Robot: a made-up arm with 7 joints. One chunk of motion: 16 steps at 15 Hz.
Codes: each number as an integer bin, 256 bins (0 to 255) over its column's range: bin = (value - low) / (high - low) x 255, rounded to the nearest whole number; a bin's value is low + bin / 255 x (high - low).
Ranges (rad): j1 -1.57..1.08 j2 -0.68..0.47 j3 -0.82..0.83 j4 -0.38..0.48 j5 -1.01..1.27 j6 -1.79..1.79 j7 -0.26..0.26
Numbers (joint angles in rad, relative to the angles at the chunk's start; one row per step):
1: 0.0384 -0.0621 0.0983 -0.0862 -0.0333 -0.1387 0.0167
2: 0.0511 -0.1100 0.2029 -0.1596 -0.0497 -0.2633 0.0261
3: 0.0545 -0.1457 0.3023 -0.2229 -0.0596 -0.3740 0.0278
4: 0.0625 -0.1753 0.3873 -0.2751 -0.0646 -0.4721 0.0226
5: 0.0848 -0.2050 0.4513 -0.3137 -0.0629 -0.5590 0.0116
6: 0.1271 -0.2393 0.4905 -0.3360 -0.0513 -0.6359 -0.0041
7: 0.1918 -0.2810 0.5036 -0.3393 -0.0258 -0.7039 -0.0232
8: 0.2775 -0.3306 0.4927 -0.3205 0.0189 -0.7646 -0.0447
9: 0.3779 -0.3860 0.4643 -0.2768 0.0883 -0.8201 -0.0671
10: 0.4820 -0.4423 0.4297 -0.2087 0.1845 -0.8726 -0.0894
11: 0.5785 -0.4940 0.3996 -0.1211 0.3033 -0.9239 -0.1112
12: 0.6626 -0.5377 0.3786 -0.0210 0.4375 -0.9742 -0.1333
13: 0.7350 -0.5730 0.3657 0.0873 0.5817 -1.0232 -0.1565
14: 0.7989 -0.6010 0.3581 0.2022 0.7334 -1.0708 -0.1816
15: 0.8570 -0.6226 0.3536 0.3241 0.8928 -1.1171 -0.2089
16: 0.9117 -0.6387 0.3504 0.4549 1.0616 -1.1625 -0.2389
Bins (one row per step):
1: 155 137 142 87 109 118 136
2: 156 126 158 65 107 109 140
3: 156 118 173 47 106 101 141
4: 157 112 187 31 106 94 139
5: 159 105 196 20 106 88 133
6: 163 98 203 13 107 82 125
7: 170 88 205 12 110 77 116
8: 178 77 203 18 115 73 106
9: 187 65 198 31 123 69 95
10: 197 53 193 51 134 65 84
11: 207 41 188 77 147 62 73
12: 215 32 185 106 162 58 62
13: 222 24 183 139 178 55 51
14: 228 18 182 173 195 51 38
15: 234 13 181 209 213 48 25
16: 239 9 181 248 232 45 10

